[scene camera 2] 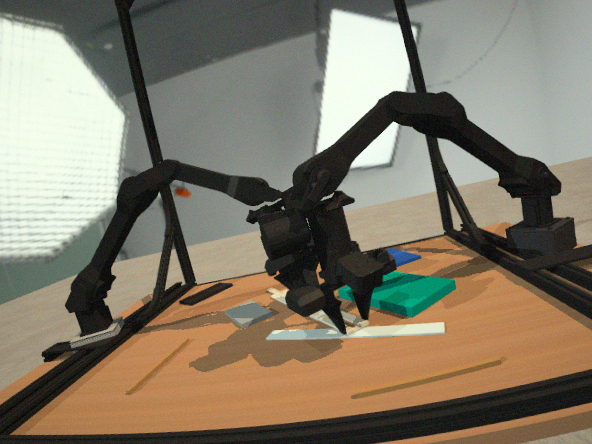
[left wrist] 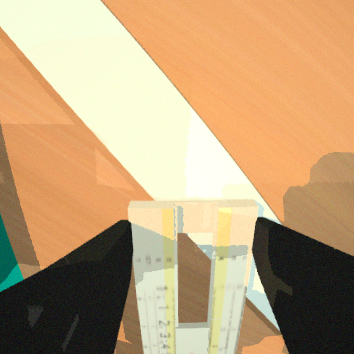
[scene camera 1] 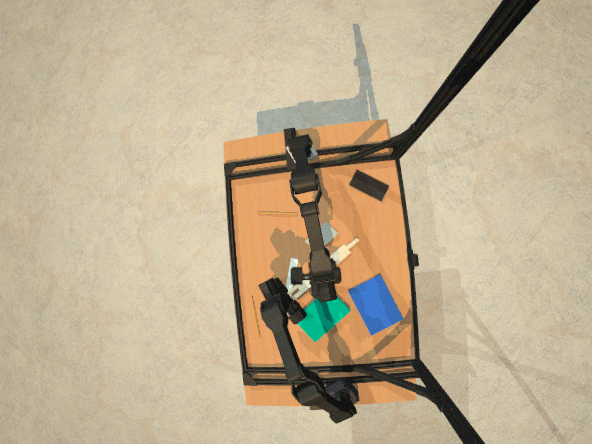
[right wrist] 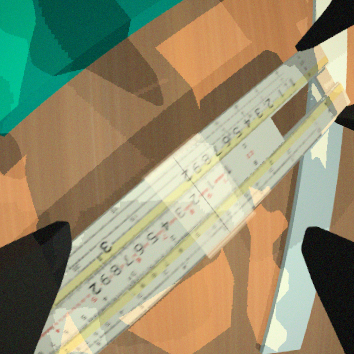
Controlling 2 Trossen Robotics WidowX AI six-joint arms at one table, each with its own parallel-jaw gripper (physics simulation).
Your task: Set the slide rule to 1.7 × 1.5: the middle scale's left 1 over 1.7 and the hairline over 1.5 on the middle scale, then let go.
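The slide rule (scene camera 1: 342, 256) (scene camera 2: 325, 318) (left wrist: 192, 340) (right wrist: 150, 215) lies diagonally, its tongue sticking out at the far end. In the right wrist view the middle scale's left 1 (right wrist: 229, 171) stands at about 1.7 on the body scale. The clear cursor (right wrist: 200, 195) has its hairline near the body's 2, about 1.2 on the middle scale. My left gripper (scene camera 2: 356, 326) (left wrist: 191, 230) (right wrist: 318, 81) is shut on the slide rule's near end. My right gripper (right wrist: 190, 237) is open above the rule, turned askew to it; its tips are hidden in both scene views.
A pale strip (scene camera 1: 293, 267) (scene camera 2: 410, 330) (left wrist: 100, 90) (right wrist: 305, 225) passes under the held end. A green block (scene camera 1: 322, 322) (scene camera 2: 425, 292) lies beside the rule, a blue one (scene camera 1: 376, 305) (scene camera 2: 404, 257) beyond. A grey block (scene camera 1: 327, 234) (scene camera 2: 247, 314), a black block (scene camera 1: 369, 185) (scene camera 2: 206, 293) and thin sticks lie around.
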